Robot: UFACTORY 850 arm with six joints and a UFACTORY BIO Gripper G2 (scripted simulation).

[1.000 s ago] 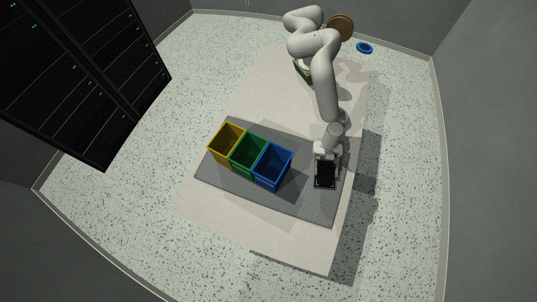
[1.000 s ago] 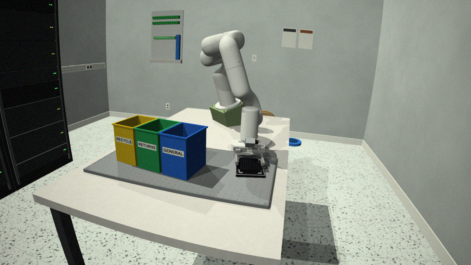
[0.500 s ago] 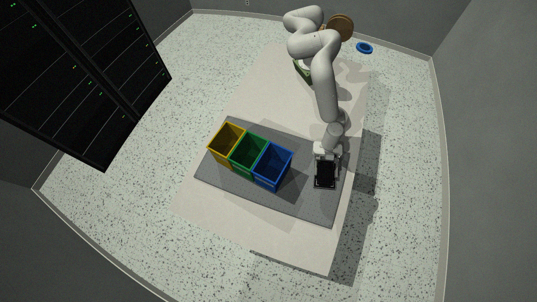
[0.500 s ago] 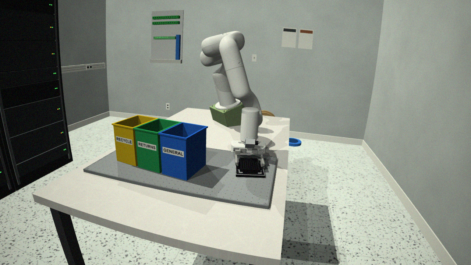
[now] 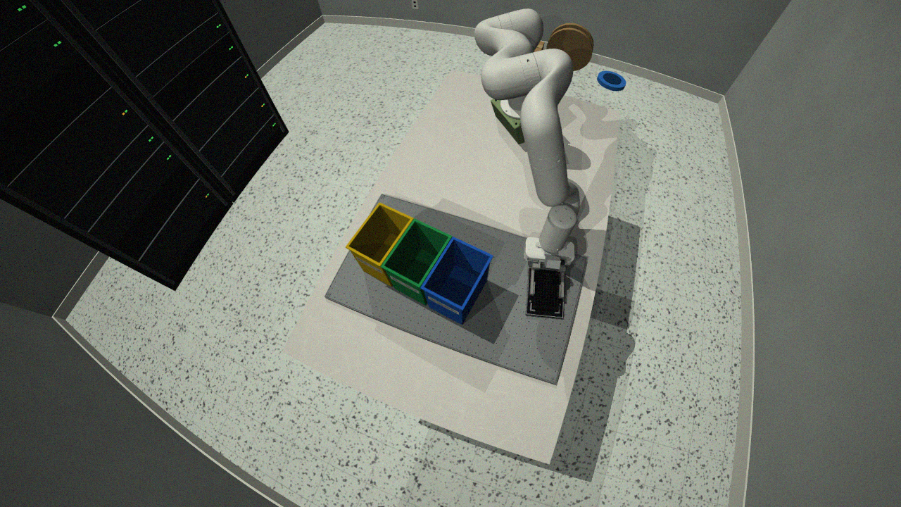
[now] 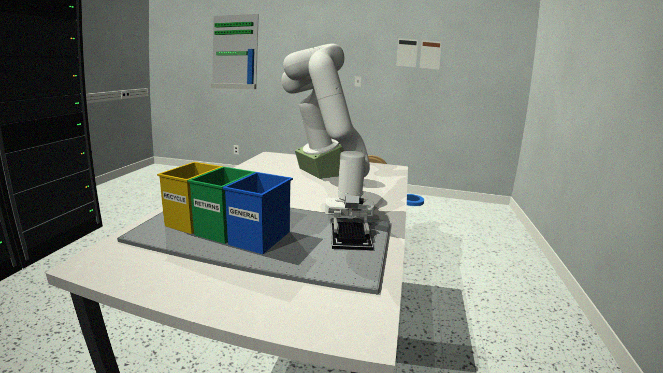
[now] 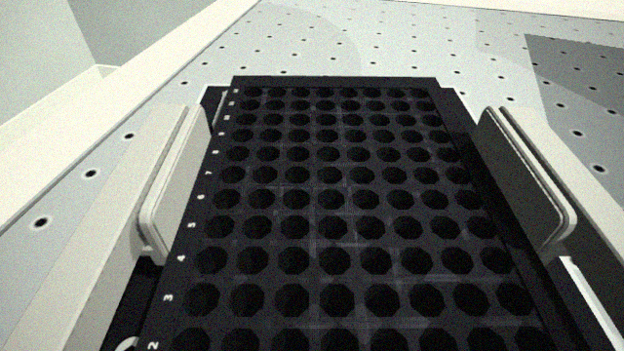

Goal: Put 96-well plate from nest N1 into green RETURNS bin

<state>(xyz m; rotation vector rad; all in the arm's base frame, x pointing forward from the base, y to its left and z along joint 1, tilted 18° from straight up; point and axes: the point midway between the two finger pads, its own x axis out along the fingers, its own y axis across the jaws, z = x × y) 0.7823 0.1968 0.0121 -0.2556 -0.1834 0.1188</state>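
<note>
The black 96-well plate is 10 mm below my hand. Also, from my hand: black plate nest N1: 20 mm below; blue general bin: 60 mm ahead, 280 mm to the right, 60 mm above; green returns bin: 30 mm ahead, 400 mm to the right, 60 mm above.
</note>
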